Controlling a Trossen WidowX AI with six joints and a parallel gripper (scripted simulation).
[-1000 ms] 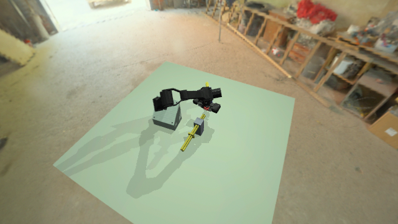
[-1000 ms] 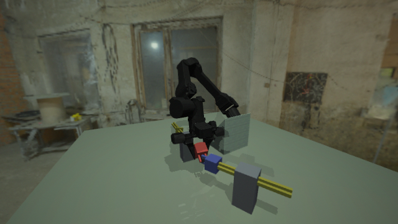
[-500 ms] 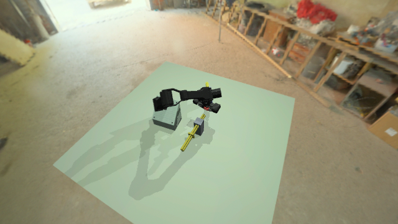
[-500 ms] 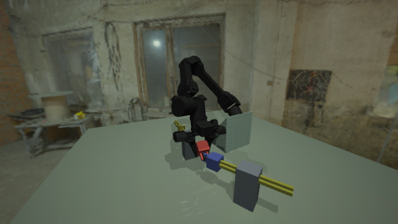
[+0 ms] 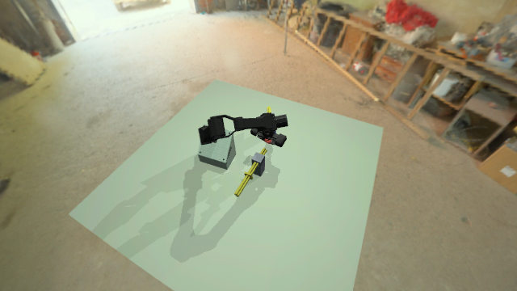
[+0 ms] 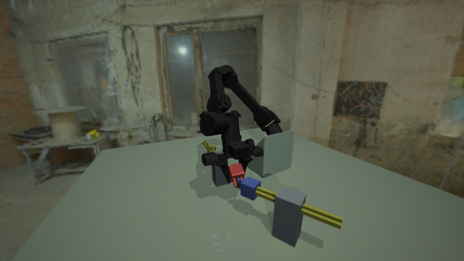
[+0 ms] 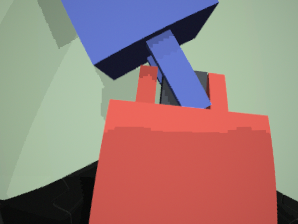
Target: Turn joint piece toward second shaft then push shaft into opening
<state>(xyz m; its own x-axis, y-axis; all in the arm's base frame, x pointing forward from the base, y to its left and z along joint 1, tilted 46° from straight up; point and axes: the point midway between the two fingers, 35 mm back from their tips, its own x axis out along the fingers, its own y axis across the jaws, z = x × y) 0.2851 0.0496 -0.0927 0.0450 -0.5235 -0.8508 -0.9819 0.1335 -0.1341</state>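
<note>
My gripper tip is now 3 cm below the red joint piece.
</note>
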